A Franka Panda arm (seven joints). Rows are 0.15 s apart.
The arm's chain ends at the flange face. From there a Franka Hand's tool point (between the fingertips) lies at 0.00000 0.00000 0.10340 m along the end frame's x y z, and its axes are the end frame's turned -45 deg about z.
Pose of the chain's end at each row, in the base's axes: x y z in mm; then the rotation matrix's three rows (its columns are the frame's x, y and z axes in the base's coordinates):
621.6 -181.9 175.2; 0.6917 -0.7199 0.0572; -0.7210 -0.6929 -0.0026; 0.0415 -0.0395 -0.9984
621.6 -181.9 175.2; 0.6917 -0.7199 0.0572; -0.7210 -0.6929 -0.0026; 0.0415 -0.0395 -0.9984
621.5 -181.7 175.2; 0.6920 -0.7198 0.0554; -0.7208 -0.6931 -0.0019; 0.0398 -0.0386 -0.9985
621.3 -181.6 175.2; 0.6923 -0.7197 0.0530; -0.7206 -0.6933 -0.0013; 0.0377 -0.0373 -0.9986
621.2 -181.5 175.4; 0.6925 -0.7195 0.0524; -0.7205 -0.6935 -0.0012; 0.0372 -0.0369 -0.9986
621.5 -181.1 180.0; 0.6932 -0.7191 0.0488; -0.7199 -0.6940 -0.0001; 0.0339 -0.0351 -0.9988
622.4 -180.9 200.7; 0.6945 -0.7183 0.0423; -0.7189 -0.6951 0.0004; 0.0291 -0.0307 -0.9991
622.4 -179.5 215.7; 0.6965 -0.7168 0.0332; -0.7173 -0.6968 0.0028; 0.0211 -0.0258 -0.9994
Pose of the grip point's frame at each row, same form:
627.5 -182.2 72.0; 0.9982 -0.0199 0.0572; -0.0199 -0.9998 -0.0026; 0.0573 0.0014 -0.9984
627.5 -182.2 72.0; 0.9982 -0.0199 0.0572; -0.0199 -0.9998 -0.0026; 0.0573 0.0014 -0.9984
627.2 -181.9 72.0; 0.9983 -0.0197 0.0554; -0.0196 -0.9998 -0.0019; 0.0554 0.0008 -0.9985
626.8 -181.7 71.9; 0.9984 -0.0194 0.0530; -0.0193 -0.9998 -0.0013; 0.0530 0.0003 -0.9986
626.6 -181.6 72.1; 0.9984 -0.0191 0.0524; -0.0191 -0.9998 -0.0012; 0.0524 0.0002 -0.9986
626.5 -181.1 76.7; 0.9986 -0.0183 0.0488; -0.0183 -0.9998 -0.0001; 0.0488 -0.0008 -0.9988
626.8 -180.9 97.4; 0.9990 -0.0168 0.0423; -0.0168 -0.9998 0.0004; 0.0423 -0.0011 -0.9991
625.8 -179.2 112.4; 0.9994 -0.0144 0.0332; -0.0145 -0.9999 0.0028; 0.0332 -0.0033 -0.9994

